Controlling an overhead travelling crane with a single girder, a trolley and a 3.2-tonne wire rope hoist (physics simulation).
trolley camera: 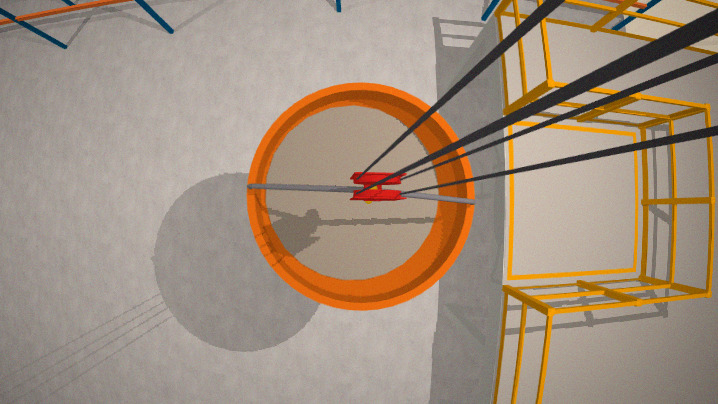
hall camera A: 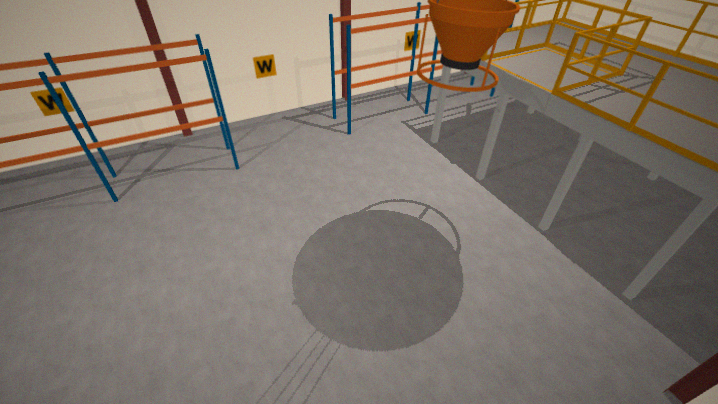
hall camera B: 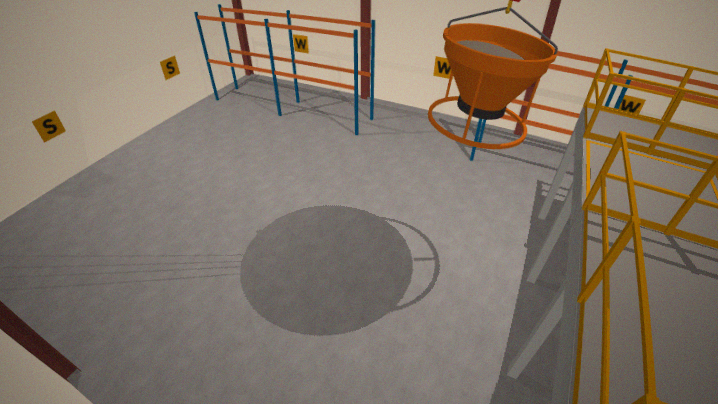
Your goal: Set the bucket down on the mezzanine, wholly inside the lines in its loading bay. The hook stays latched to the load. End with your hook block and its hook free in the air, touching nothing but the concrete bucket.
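The orange concrete bucket [hall camera A: 464,37] [hall camera B: 494,67] [trolley camera: 360,289] hangs upright in the air over the hall floor, filled with grey concrete, its foot ring clear of the floor. In the trolley view its rim is left of the mezzanine [hall camera A: 572,113] [hall camera B: 682,326] [trolley camera: 602,361], with a gap to the deck edge. The yellow lines [hall camera A: 522,77] [trolley camera: 511,200] of the loading bay lie on the deck, right of the bucket. My hook [hall camera B: 508,7] is latched on the bucket's grey bail, under the red hook block [trolley camera: 377,194]. The hook is out of view in hall camera A.
Yellow railings [hall camera A: 597,71] [hall camera B: 605,221] [trolley camera: 707,200] stand around three sides of the bay and along the deck edge; the side facing the bucket has no railing. Blue and orange racks [hall camera A: 348,80] [hall camera B: 355,82] stand along the W wall. The bucket's shadow [hall camera A: 376,281] [hall camera B: 326,271] [trolley camera: 200,261] lies on the floor.
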